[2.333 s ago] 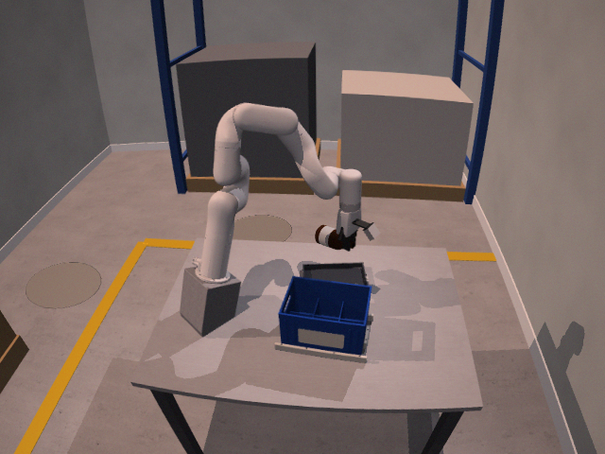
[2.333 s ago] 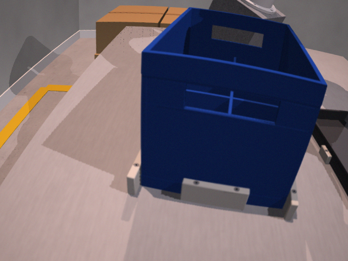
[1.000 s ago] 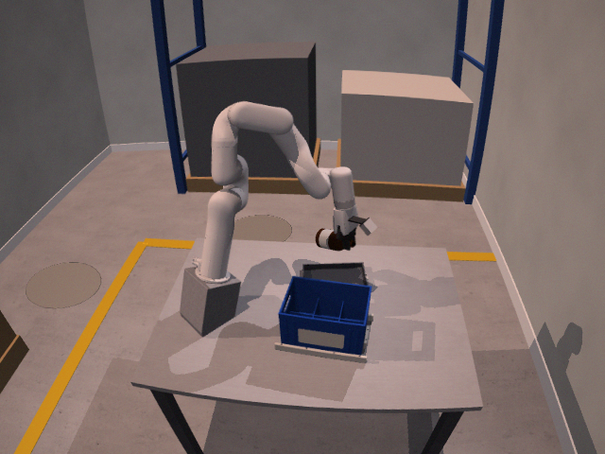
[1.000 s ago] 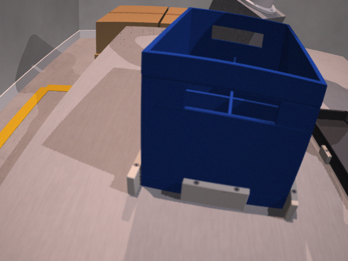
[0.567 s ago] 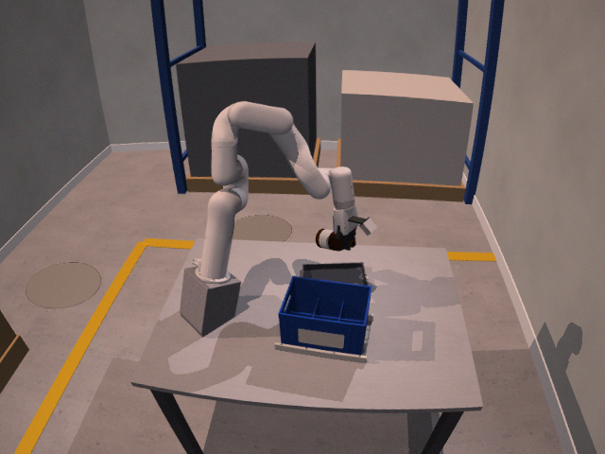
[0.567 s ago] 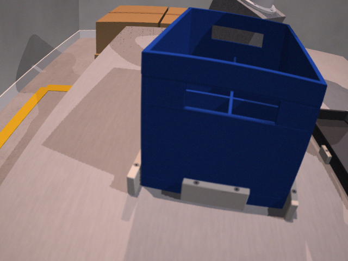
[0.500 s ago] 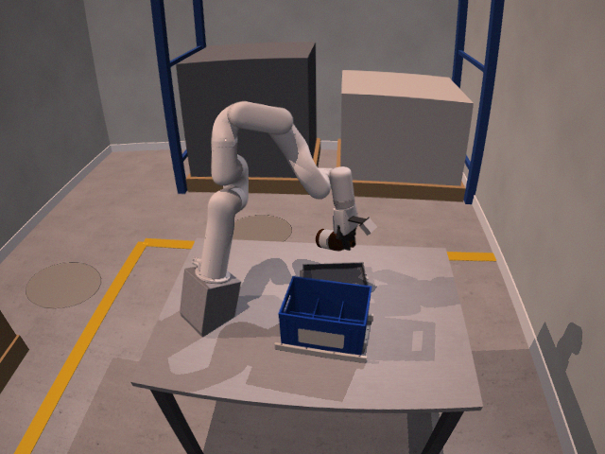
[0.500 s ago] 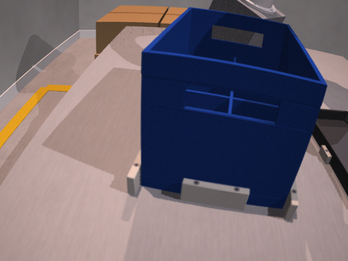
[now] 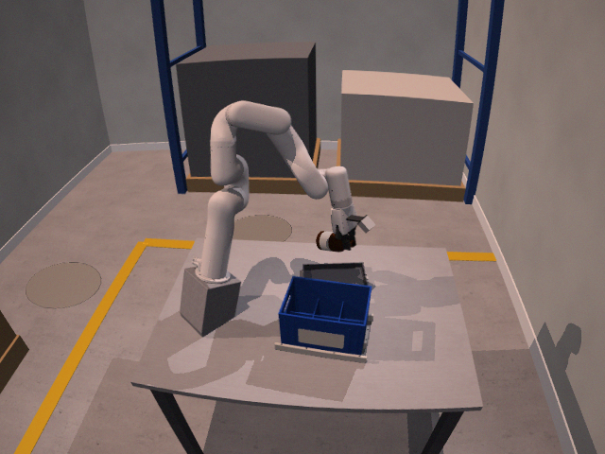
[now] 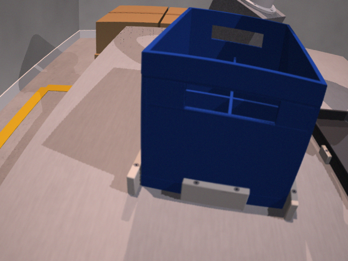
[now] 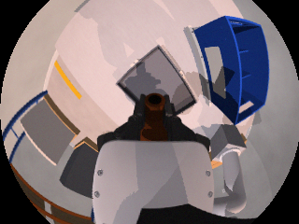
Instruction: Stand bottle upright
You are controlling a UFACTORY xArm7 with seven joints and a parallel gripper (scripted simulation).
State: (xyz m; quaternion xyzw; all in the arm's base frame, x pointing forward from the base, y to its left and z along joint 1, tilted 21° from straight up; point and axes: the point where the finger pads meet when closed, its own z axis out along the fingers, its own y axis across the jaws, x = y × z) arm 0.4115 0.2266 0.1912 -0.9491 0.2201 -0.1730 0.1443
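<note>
My hand is 5 cm past the brown bottle, 2 cm to the right of it and 2 cm above it. Round my hand: blue crate 1 cm behind, 28 cm to the right, 12 cm below; then tray 5 cm behind, 1 cm to the right, 19 cm below.
</note>
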